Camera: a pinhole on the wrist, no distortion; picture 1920 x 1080 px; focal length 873.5 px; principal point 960.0 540.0 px. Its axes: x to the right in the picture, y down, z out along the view. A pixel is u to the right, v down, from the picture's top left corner.
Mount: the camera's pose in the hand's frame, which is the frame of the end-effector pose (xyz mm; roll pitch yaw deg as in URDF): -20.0 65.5 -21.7 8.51 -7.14 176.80
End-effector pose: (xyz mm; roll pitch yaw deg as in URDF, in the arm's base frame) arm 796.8 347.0 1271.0 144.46 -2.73 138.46
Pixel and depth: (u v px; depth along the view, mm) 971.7 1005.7 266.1
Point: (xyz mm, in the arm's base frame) 864.4 449.3 1037.9
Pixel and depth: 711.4 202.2 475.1
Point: 974.6 833.9 1132.0
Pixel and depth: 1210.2 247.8 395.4
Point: 1126.6 615.8 1123.9
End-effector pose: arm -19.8 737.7 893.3 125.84 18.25 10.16
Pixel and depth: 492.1 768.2 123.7
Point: 50.0 642.8 857.2
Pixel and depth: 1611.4 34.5 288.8
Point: -106.7 336.2 1024.0
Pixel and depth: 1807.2 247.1 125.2
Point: -91.9 556.0 971.5
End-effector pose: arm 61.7 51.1 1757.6 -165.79 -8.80 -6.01
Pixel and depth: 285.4 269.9 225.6
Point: 262.3 -81.2 1587.1
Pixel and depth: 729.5 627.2 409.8
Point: 258.3 47.6 1402.9
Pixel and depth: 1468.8 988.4 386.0
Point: -58.6 227.9 1345.8
